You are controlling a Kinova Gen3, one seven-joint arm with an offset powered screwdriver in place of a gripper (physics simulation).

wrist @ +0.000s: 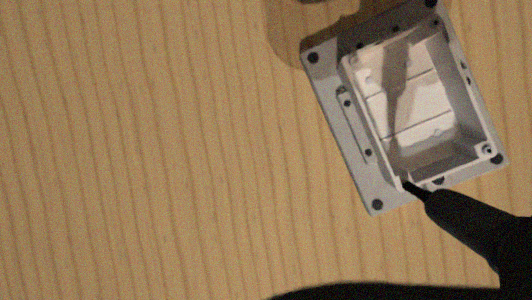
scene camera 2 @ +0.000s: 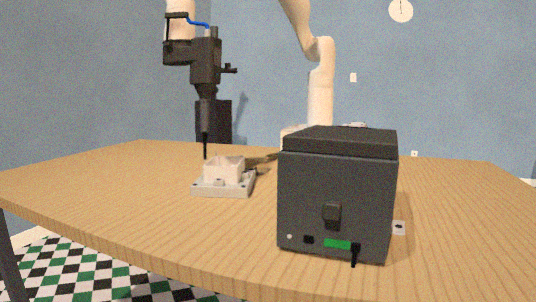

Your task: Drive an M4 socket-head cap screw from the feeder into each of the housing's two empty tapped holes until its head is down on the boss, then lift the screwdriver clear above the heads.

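Observation:
The pale housing (scene camera 2: pixel 220 174) (wrist: pixel 435 97) sits open side up on the grey fixture plate (scene camera 2: pixel 220 191) (wrist: pixel 375 186). The dark screwdriver (scene camera 2: pixel 204 158) (wrist: pixel 406 186) points down, its bit tip over the housing's near-left corner in the wrist view. In the scene view the tip is slightly above the rim. The tip covers that corner's boss; whether a screw is on it cannot be told. Another corner boss (wrist: pixel 487 149) shows a light ring with a dark centre; screw head or hole is unclear. An upper corner boss (wrist: pixel 436 22) has a dark spot. The screwdriver has no fingers.
A large dark grey box (scene camera 2: pixel 335 195) with a green label stands near the table's front edge. A small light plate (scene camera 2: pixel 398 227) shows beside it. The white arm's base column (scene camera 2: pixel 320 102) stands behind the wooden table (scene camera 2: pixel 150 200). A clamp bar (wrist: pixel 358 129) lies along the housing.

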